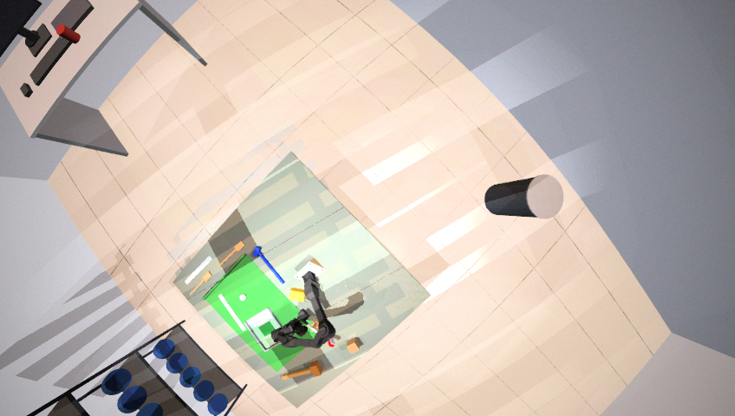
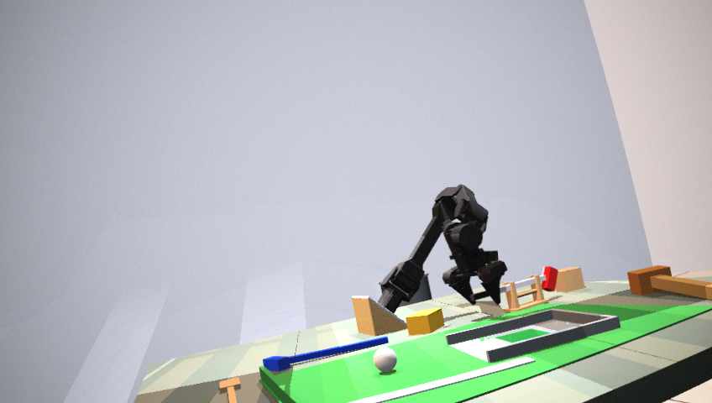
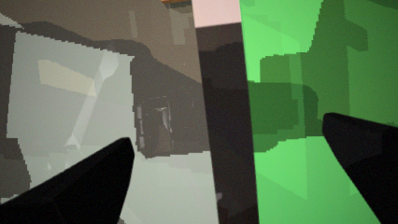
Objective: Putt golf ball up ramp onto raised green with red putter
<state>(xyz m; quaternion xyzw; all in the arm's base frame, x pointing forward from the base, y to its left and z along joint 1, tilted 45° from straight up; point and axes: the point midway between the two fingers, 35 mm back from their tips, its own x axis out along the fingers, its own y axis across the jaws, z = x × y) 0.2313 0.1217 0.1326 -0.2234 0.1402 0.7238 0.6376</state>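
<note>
Right now my gripper tip is 50 mm past the blue putter, 410 mm to the left of it and 20 mm above it. The rest, counted from my gripper tip: wooden rack: 20 mm behind, 130 mm to the left; then green mat: 250 mm ahead, 190 mm to the right, 40 mm below; then yellow block: 80 mm behind, 140 mm to the right, 20 mm below.
</note>
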